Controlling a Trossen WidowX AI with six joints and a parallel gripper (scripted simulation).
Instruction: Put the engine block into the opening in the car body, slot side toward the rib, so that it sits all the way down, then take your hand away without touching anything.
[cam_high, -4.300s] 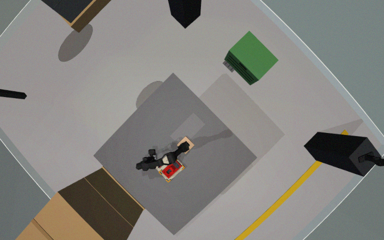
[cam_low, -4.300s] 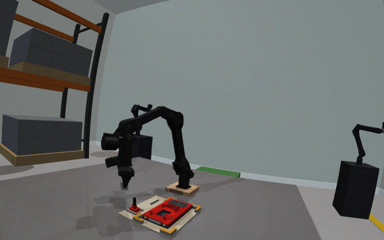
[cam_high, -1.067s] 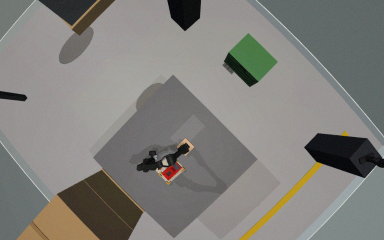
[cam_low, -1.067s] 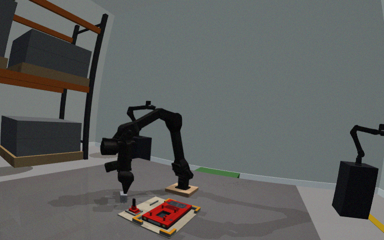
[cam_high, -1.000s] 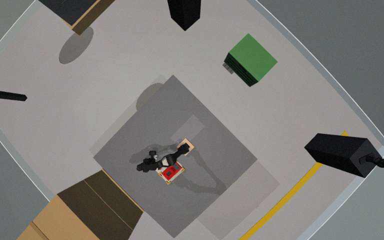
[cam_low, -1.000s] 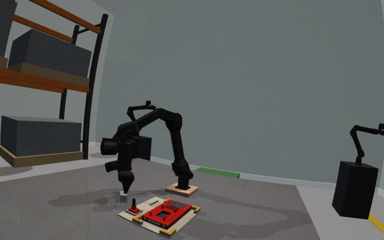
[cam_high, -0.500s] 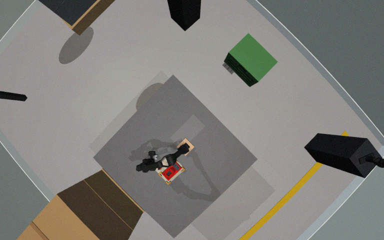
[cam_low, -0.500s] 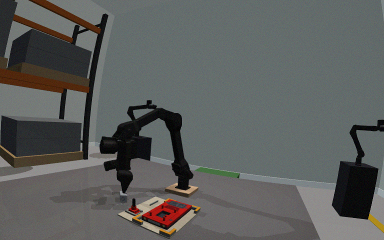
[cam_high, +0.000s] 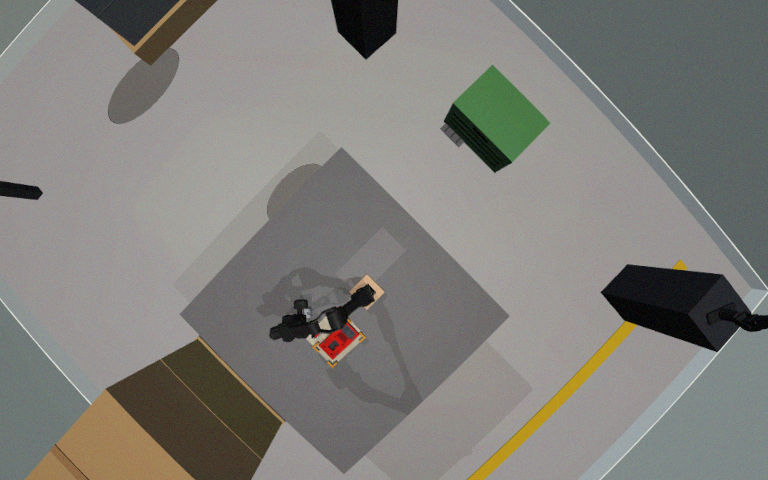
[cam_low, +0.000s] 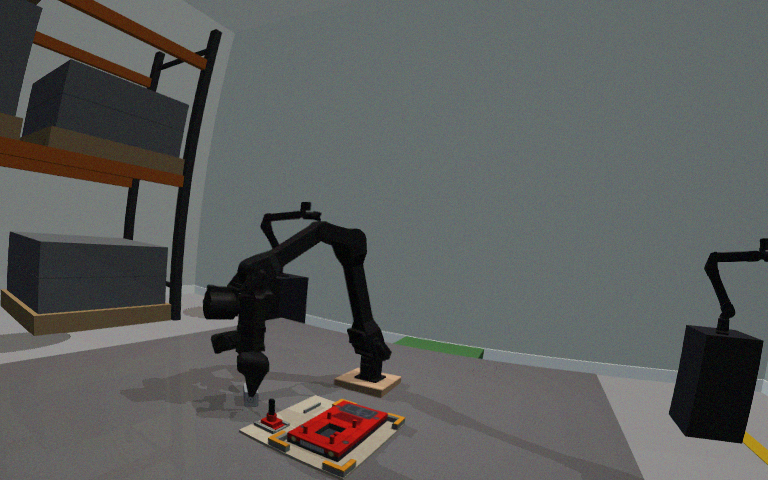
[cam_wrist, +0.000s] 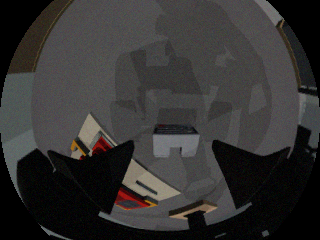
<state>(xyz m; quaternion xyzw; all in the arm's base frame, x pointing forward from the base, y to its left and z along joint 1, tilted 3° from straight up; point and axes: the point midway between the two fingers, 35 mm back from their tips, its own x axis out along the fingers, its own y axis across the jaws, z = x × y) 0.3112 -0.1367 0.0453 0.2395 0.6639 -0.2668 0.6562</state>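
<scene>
Now: the engine block 1 cm behind my gripper tip and 1 cm below it. Round my gripper tip: black post (5 cm ahead, 11 cm to the left).
</scene>
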